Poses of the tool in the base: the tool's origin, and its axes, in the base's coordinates. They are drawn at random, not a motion.
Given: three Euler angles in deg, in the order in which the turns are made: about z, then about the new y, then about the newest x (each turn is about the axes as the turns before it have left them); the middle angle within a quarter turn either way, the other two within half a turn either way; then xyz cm.
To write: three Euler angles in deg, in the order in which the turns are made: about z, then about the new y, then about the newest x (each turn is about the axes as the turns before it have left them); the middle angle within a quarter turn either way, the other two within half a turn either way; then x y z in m. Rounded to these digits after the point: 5 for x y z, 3 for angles.
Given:
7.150 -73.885 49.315 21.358 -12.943 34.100
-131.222 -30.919 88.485 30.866 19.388 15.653
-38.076 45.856 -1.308 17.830 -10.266 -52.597
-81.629 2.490 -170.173 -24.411 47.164 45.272
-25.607 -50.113 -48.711 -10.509 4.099 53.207
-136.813 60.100 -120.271 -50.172 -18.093 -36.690
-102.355 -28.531 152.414 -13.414 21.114 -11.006
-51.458 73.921 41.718 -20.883 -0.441 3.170
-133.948 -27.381 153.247 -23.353 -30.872 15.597
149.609 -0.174 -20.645 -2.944 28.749 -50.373
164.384 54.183 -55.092 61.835 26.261 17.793
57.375 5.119 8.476 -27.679 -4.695 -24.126
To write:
7.150 -73.885 49.315 0.21358 -0.12943 0.34100
-131.222 -30.919 88.485 0.30866 0.19388 0.15653
-38.076 45.856 -1.308 0.17830 -0.10266 -0.52597
-81.629 2.490 -170.173 -0.24411 0.47164 0.45272
-25.607 -50.113 -48.711 -0.10509 0.04099 0.53207
-136.813 60.100 -120.271 -0.50172 -0.18093 -0.36690
-102.355 -28.531 152.414 -0.13414 0.21114 -0.11006
-51.458 73.921 41.718 -0.20883 -0.00441 0.03170
-133.948 -27.381 153.247 -0.23353 -0.30872 0.15597
149.609 -0.174 -20.645 -0.02944 0.28749 -0.50373
164.384 54.183 -55.092 0.61835 0.26261 0.17793
57.375 5.119 8.476 -0.27679 -0.04695 -0.24126

